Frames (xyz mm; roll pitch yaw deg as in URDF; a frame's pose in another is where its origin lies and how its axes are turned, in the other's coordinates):
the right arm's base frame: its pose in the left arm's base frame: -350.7 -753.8 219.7 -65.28 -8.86 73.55
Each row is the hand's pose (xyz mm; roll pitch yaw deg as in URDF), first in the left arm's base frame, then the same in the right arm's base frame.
Working: the left arm's base frame: its pose in the right arm's base frame: 778.6 260.8 -255.4 25.32 62.80 -52.26

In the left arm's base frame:
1: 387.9 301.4 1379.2 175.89 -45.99 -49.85
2: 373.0 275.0 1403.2 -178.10 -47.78 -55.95
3: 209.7 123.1 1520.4 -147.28 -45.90 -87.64
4: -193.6 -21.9 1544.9 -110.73 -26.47 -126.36
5: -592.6 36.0 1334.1 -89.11 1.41 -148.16
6: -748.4 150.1 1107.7 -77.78 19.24 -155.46
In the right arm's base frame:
1: 1385.2 -1041.1 28.4 141.43 11.83 -105.84
2: 1359.7 -1063.9 46.4 142.59 7.90 -108.13
3: 1188.1 -1148.5 210.4 150.00 -7.78 -123.04
4: 941.6 -1061.3 550.9 173.11 -31.02 -152.91
5: 852.4 -713.3 830.0 -145.07 -39.95 165.20
6: 882.1 -424.9 897.3 -118.76 -33.44 142.57

